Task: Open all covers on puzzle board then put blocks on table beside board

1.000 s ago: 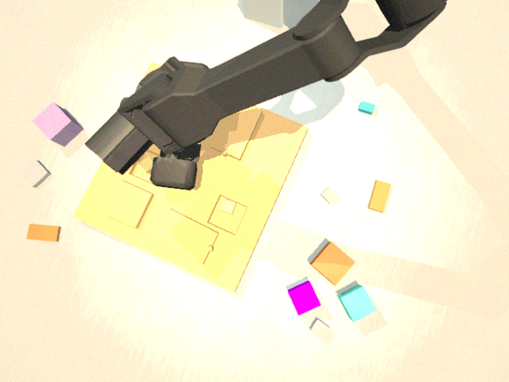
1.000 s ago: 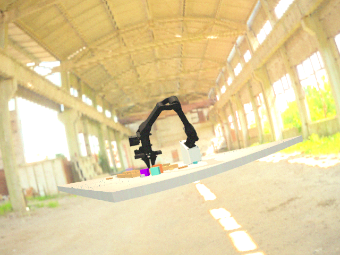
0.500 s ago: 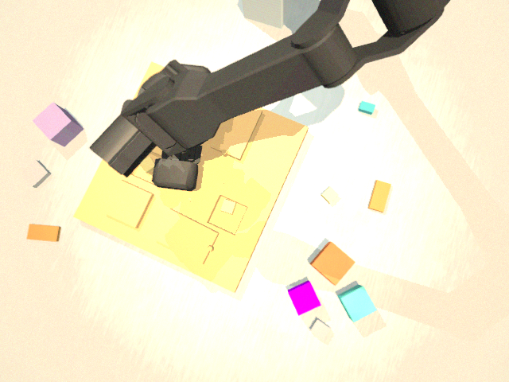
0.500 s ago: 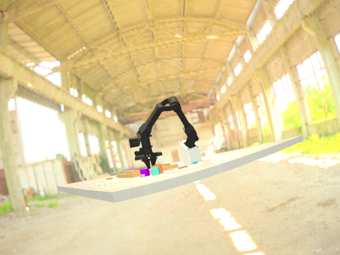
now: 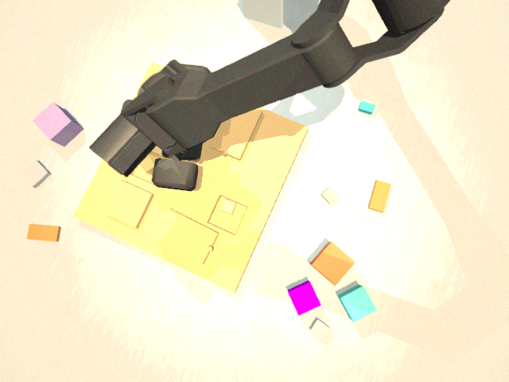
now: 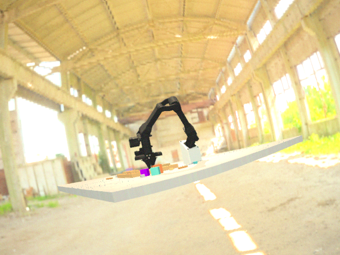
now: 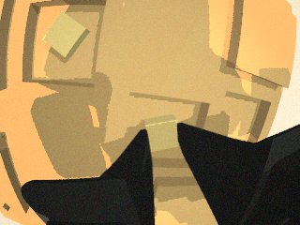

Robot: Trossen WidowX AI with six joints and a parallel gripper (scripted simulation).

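Now: gripper tip 4 cm short of the yellow puzzle board and 1 cm to the left of it. Round my gripper tip: orange cube 26 cm to the left, 15 cm ahead, 1 cm above; then lilac block 23 cm to the right, 2 cm ahead, 1 cm above; then cyan piece 27 cm to the left, 12 cm behind, 1 cm below.
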